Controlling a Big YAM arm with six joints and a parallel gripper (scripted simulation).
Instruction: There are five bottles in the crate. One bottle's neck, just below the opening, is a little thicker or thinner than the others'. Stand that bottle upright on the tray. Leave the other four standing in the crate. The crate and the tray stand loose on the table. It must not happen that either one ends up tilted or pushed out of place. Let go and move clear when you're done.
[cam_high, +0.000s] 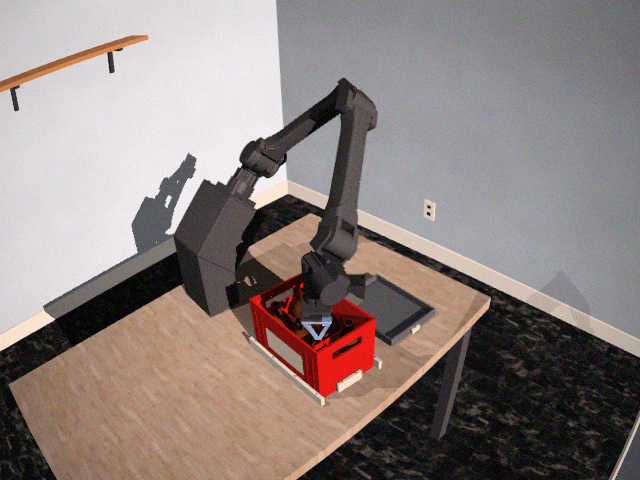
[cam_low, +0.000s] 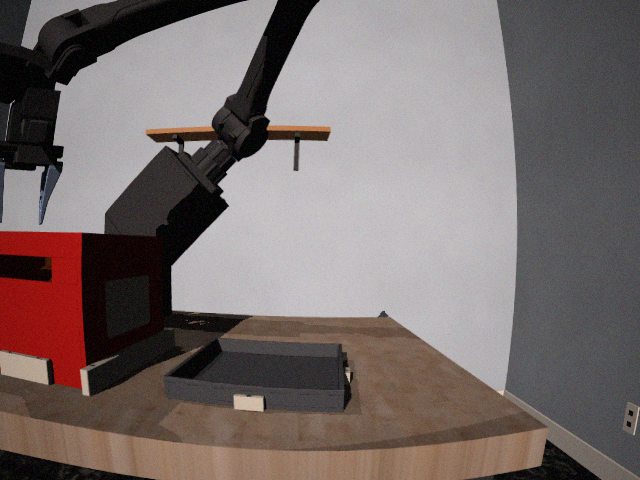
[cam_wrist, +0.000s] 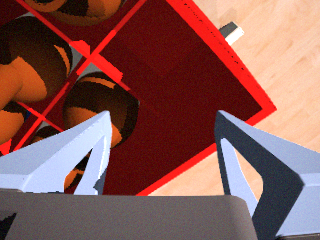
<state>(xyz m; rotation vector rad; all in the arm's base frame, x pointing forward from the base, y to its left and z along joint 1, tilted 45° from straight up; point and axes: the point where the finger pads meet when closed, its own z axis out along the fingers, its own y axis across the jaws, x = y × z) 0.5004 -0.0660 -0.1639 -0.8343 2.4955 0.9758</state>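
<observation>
Now: hand 8 cm past the red crate, 5 cm to the right of it and 11 cm above it. Also, from my hand: dark grey tray (6 cm behind, 33 cm to the left, 18 cm below).
</observation>
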